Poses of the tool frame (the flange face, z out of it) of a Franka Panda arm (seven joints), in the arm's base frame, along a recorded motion.
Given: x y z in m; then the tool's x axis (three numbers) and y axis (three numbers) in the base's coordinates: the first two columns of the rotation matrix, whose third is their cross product.
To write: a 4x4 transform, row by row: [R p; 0 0 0 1], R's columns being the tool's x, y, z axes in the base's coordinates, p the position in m. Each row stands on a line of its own. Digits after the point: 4 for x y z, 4 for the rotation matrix.
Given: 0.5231 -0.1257 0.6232 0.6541 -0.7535 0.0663 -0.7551 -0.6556 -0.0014
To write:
0.6541 -0.7551 0.0445 0.5231
-0.7535 -0.6556 -0.0491 -0.1257
0.0663 -0.0014 -0.9978 0.6232
0 0 0 1

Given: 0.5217 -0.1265 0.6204 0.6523 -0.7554 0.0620 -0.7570 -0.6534 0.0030
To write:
0.6523 -0.7570 0.0382 0.5217
-0.7554 -0.6534 -0.0489 -0.1265
0.0620 0.0030 -0.9981 0.6204
0 0 0 1

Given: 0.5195 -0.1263 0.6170 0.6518 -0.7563 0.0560 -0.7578 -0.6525 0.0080
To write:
0.6518 -0.7578 0.0305 0.5195
-0.7563 -0.6525 -0.0477 -0.1263
0.0560 0.0080 -0.9984 0.6170
0 0 0 1

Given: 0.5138 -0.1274 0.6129 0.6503 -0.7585 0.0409 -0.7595 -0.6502 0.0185
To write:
0.6503 -0.7595 0.0126 0.5138
-0.7585 -0.6502 -0.0431 -0.1274
0.0409 0.0185 -0.9989 0.6129
0 0 0 1

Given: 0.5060 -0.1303 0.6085 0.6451 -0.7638 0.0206 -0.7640 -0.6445 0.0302
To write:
0.6451 -0.7640 -0.0098 0.5060
-0.7638 -0.6445 -0.0352 -0.1303
0.0206 0.0302 -0.9993 0.6085
0 0 0 1

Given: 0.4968 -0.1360 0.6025 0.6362 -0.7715 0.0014 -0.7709 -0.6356 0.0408
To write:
0.6362 -0.7709 -0.0306 0.4968
-0.7715 -0.6356 -0.0270 -0.1360
0.0014 0.0408 -0.9991 0.6025
0 0 0 1

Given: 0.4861 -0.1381 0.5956 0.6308 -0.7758 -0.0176 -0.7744 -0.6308 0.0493
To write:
0.6308 -0.7744 -0.0493 0.4861
-0.7758 -0.6308 -0.0175 -0.1381
-0.0176 0.0493 -0.9987 0.5956
0 0 0 1

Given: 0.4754 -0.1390 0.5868 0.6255 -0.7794 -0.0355 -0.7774 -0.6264 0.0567
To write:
0.6255 -0.7774 -0.0664 0.4754
-0.7794 -0.6264 -0.0079 -0.1390
-0.0355 0.0567 -0.9977 0.5868
0 0 0 1

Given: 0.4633 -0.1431 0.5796 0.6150 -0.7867 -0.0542 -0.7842 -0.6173 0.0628
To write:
0.6150 -0.7842 -0.0829 0.4633
-0.7867 -0.6173 0.0039 -0.1431
-0.0542 0.0628 -0.9966 0.5796
0 0 0 1

